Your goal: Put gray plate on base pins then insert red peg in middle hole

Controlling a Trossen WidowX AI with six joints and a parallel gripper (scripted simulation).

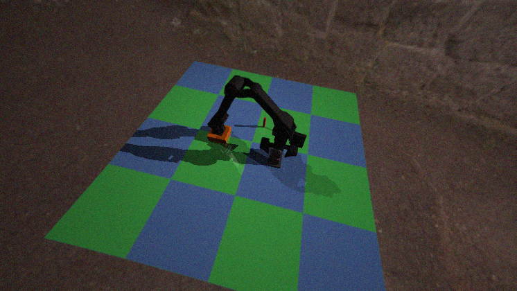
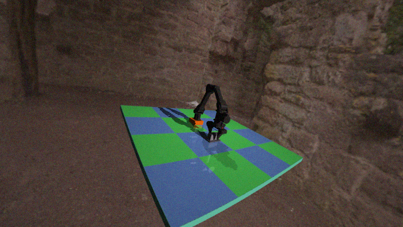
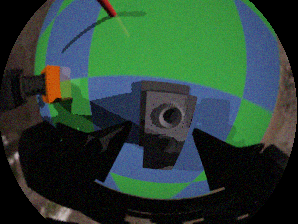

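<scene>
My gripper tip is now 2 cm below the gray plate. Round my gripper tip: red peg (12 cm behind, 19 cm to the left, 1 cm above).
</scene>
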